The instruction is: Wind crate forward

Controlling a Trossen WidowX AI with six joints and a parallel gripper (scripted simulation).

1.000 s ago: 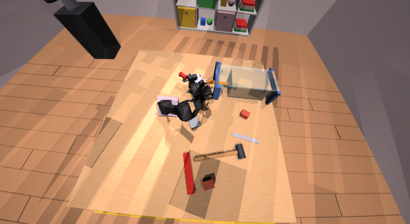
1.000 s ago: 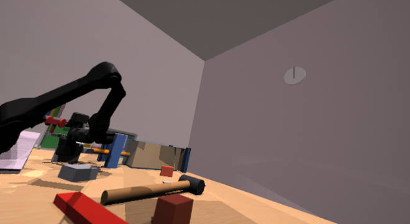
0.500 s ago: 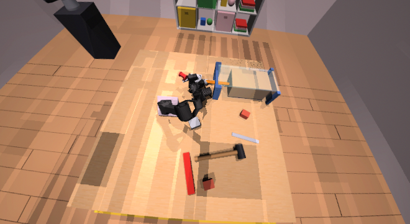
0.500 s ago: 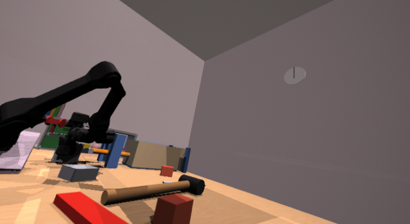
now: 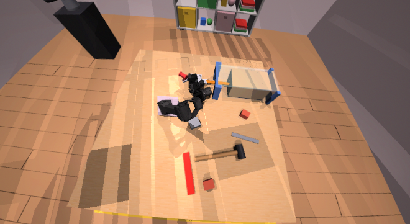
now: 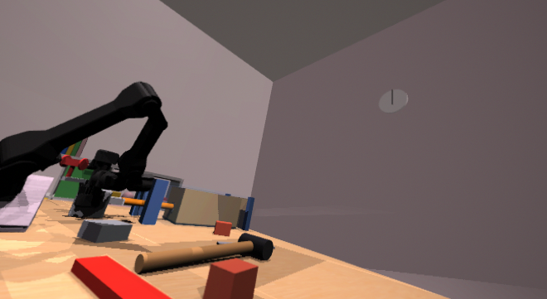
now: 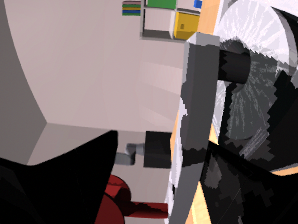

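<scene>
Now: the winch handle 2 cm to the right of my gripper tip, 1 cm below it and 1 cm behind it. Also, from my gripper tip: red grip 4 cm behind, 3 cm to the right, 2 cm above; blue steel frame 21 cm ahead, 2 cm below; winch 10 cm below, 3 cm ahead, 1 cm to the left.
</scene>
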